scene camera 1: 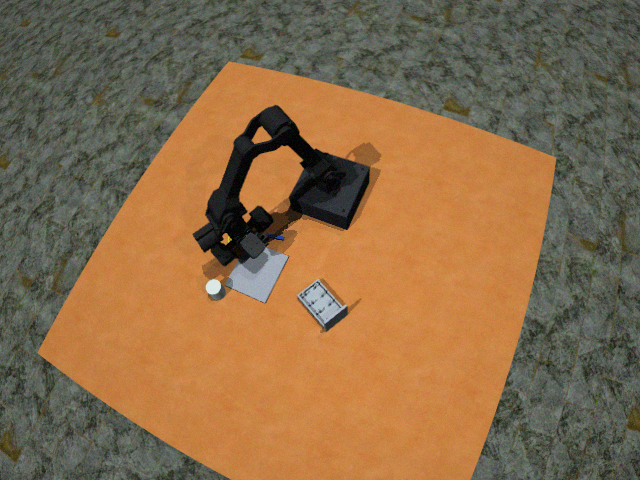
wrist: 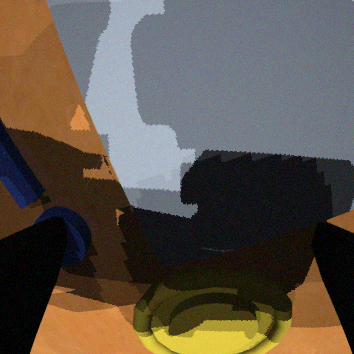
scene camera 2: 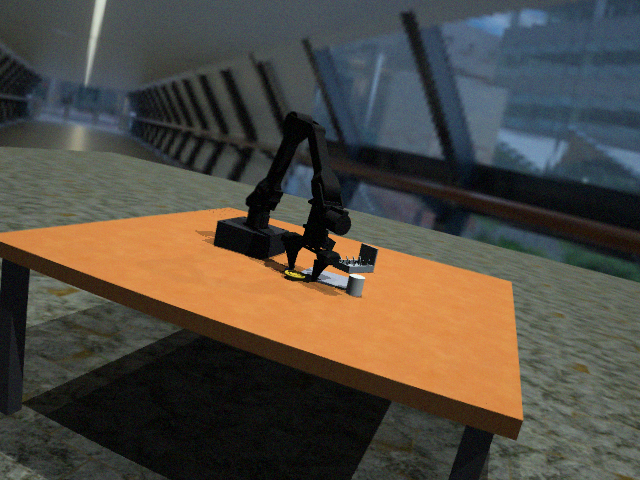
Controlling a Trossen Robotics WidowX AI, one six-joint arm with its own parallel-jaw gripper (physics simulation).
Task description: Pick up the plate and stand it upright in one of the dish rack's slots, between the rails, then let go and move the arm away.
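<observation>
The yellow round plate lies flat on the table beside a corner of a grey square board, its raised rim partly in shadow. My gripper is open and empty, pointing down, with its fingertips low near the table. In the wrist view the fingers stand wide apart, left and right of the plate. In scene camera 1 the arm hides the fingertips and most of the plate. The light grey dish rack stands beyond the board, with rows of small rails and a raised panel at one end.
The grey square board lies between the plate and the rack. A white cylinder stands by its edge. A blue bar and a blue disc lie near the left finger in the wrist view.
</observation>
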